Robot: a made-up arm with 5 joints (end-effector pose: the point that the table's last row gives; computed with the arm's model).
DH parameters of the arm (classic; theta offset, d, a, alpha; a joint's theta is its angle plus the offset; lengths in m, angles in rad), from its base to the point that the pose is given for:
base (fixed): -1.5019 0 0.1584 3.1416
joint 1: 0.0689 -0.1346 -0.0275 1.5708
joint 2: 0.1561 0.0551 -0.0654 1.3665
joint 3: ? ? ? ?
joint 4: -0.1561 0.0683 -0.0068 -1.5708
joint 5: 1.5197 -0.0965 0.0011 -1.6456
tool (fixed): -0.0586 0.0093 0 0
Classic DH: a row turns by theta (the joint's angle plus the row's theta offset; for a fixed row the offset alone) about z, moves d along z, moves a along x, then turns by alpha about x.
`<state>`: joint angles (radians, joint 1 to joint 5).
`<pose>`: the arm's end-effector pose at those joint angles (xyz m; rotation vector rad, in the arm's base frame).
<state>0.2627 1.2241 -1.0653 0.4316 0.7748</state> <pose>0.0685 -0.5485 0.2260 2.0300 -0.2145 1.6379</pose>
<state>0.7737 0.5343 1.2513 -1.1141 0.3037</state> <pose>-0.0008 -0.2369 0.4968 -0.6490 1.9110 1.1680</pose>
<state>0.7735 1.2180 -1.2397 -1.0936 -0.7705</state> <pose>-0.0038 -0.5079 0.2385 -1.1130 -0.8981 -2.3908</pose>
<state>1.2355 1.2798 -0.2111 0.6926 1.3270</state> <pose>-0.2615 -0.4485 0.2049 1.1338 -1.3361 1.5438</pose>
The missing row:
joint 3: 0 0.3019 -0.0049 -1.3665
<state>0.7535 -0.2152 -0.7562 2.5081 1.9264</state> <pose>0.0998 -0.2454 0.3820 1.2090 -1.7136 1.5633</pose>
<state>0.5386 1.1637 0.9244 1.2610 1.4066</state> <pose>0.0611 -0.5201 0.2875 -0.5058 0.7237 -2.5312</pose>
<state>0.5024 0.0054 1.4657 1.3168 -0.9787</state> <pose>0.2334 -0.1920 0.4840 1.4883 0.6299 -1.7479</pose>
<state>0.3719 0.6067 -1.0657 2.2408 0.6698</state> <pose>0.0073 -0.3733 0.3090 0.4390 -1.5129 1.4279</pose>
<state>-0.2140 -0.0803 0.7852 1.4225 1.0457</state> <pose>0.2252 -0.0554 0.4664 -0.9397 -0.5671 -2.1378</pose>
